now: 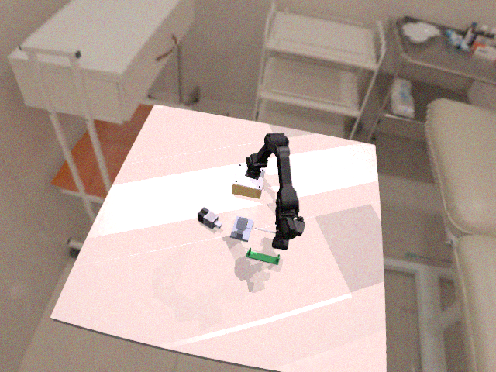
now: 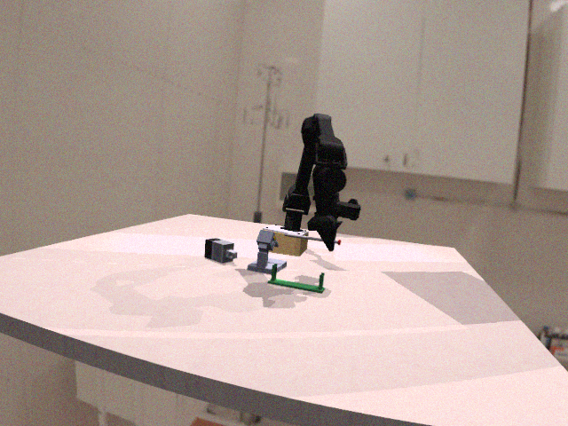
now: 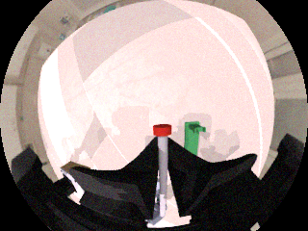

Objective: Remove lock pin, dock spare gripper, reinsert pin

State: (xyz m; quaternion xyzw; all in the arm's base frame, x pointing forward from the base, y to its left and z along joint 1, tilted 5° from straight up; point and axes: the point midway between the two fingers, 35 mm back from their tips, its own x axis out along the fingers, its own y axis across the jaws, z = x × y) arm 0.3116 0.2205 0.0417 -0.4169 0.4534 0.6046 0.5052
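Right now the green rack is 70 mm below my gripper tip, 70 mm ahead of it and 60 mm to the right of it. From my gripper tip the other things lie so: grey mount: 190 mm to the right, 40 mm below, 20 mm behind; spare gripper: 330 mm to the right, 60 mm below, 10 mm behind.
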